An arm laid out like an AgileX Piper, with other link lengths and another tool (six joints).
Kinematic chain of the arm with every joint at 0, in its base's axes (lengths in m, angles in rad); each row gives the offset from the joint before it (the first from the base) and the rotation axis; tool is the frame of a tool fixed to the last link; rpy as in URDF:
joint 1: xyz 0 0 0.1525 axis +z
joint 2: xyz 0 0 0 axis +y
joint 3: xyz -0.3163 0 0.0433 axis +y
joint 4: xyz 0.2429 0 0.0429 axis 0.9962 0 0.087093
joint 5: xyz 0 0 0 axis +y
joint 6: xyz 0.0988 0 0.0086 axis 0.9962 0 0.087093
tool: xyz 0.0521 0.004 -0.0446 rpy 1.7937 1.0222 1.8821
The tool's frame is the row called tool.
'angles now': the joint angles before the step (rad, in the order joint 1, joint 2, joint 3, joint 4, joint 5, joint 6). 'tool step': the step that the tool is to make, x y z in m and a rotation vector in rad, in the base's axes. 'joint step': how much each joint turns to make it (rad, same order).
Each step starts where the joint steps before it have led.
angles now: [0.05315 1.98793 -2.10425 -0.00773 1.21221 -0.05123]
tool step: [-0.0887 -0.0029 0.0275 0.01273 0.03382 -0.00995]
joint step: [-0.00011 -0.29455 0.32982 0.00779 -0.00213 0.01320]
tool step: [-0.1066 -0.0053 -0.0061 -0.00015 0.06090 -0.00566]
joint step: [0.00019 -0.31860 0.37890 -0.00010 0.00052 0.00665]
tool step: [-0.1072 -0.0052 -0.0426 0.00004 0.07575 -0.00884]
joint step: [0.00025 -0.31815 0.39764 -0.00009 -0.00385 0.00999]
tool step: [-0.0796 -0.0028 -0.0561 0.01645 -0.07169 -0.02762]
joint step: [-0.00066 -0.33559 0.34369 0.00029 -0.08056 0.02965]
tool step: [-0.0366 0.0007 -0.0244 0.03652 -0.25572 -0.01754]
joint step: [0.00148 -0.32460 0.14236 0.00948 -0.07519 0.02371]
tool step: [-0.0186 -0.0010 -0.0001 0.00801 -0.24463 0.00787]
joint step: [-0.00120 -0.23602 0.01635 0.00407 -0.02492 -0.01215]
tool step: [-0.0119 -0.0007 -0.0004 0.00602 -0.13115 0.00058]
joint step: [0.00013 -0.13184 -0.00006 -0.00012 0.00063 -0.00098]
